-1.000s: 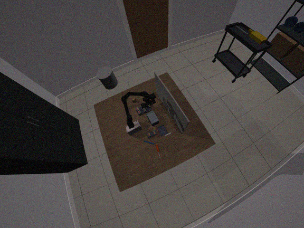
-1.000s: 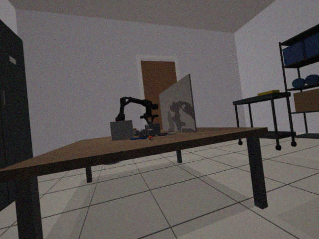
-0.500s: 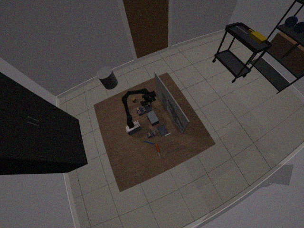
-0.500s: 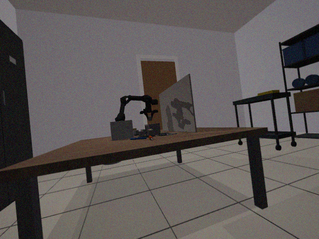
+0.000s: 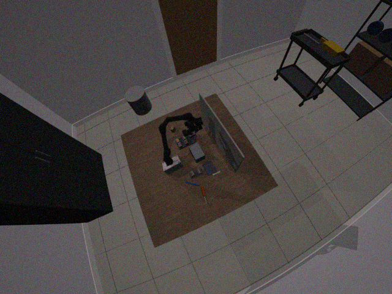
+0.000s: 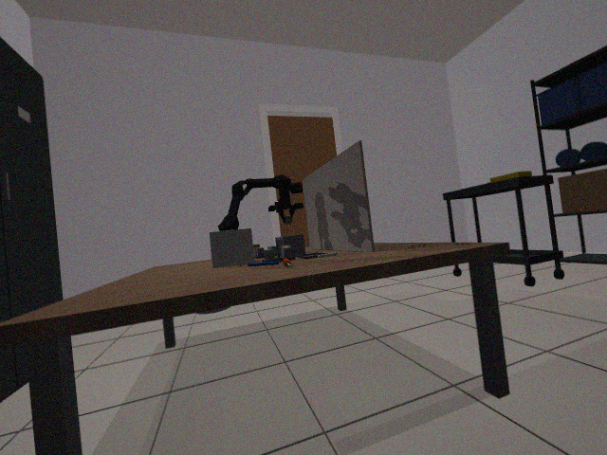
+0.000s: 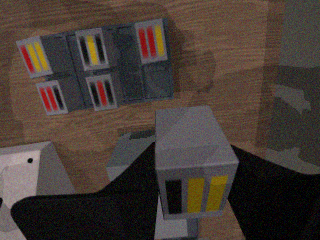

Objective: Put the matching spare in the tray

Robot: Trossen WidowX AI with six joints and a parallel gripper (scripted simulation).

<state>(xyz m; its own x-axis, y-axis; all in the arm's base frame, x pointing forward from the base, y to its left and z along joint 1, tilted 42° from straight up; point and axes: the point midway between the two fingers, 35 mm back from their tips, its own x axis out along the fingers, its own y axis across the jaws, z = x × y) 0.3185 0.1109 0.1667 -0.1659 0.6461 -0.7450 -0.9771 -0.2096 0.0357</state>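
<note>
Now: the grey tray 50 mm ahead of my gripper tip, 330 mm to the right of it and 170 mm below it. The rest, counted from my gripper tip: grey spare block 30 mm above; grey panel 220 mm ahead, 110 mm to the right, 50 mm above; blue pen 160 mm behind, 430 mm to the right, 170 mm below.
</note>
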